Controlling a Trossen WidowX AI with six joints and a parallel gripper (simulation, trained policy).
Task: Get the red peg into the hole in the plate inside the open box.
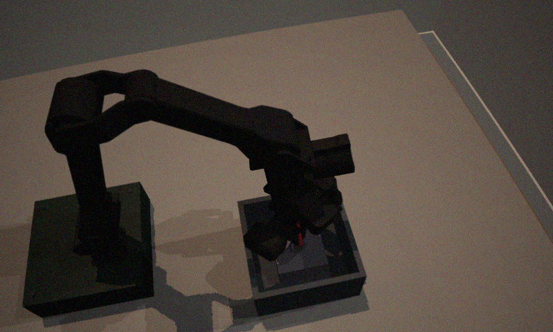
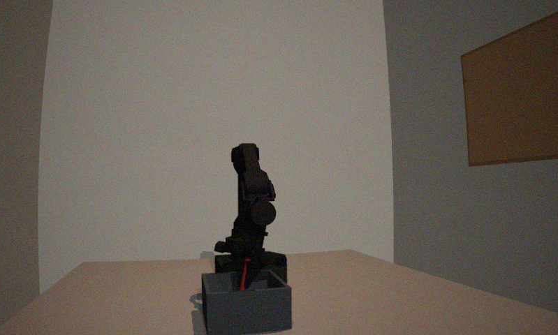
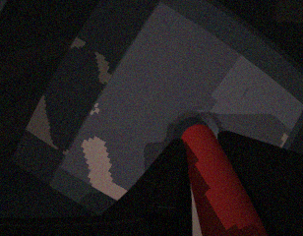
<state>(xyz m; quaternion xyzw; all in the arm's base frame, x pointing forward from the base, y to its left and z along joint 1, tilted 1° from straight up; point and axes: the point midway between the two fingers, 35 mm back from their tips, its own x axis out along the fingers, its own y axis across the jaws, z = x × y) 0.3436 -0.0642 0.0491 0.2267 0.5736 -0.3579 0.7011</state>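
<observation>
My gripper tip is now 30 mm above the grey plate. From my gripper tip the other things lie so: red peg 30 mm above, 10 mm to the left; grey box 50 mm below.
</observation>
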